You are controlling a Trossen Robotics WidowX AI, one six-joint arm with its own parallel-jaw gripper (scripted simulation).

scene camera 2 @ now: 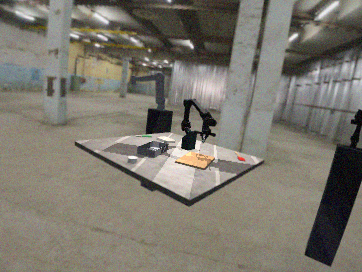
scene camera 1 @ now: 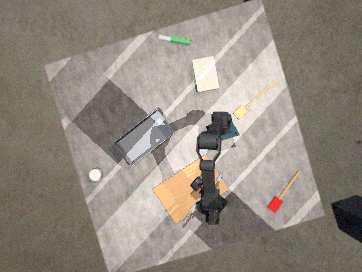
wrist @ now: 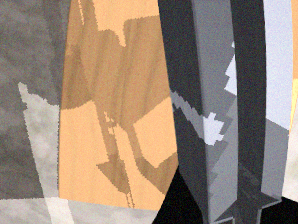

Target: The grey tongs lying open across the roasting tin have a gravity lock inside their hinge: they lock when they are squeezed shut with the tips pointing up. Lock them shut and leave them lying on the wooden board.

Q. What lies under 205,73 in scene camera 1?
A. A pad.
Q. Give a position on a wooden board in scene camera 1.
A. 176,195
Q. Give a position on a wooden board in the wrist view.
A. At 117,146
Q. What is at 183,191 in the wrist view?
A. The gripper.
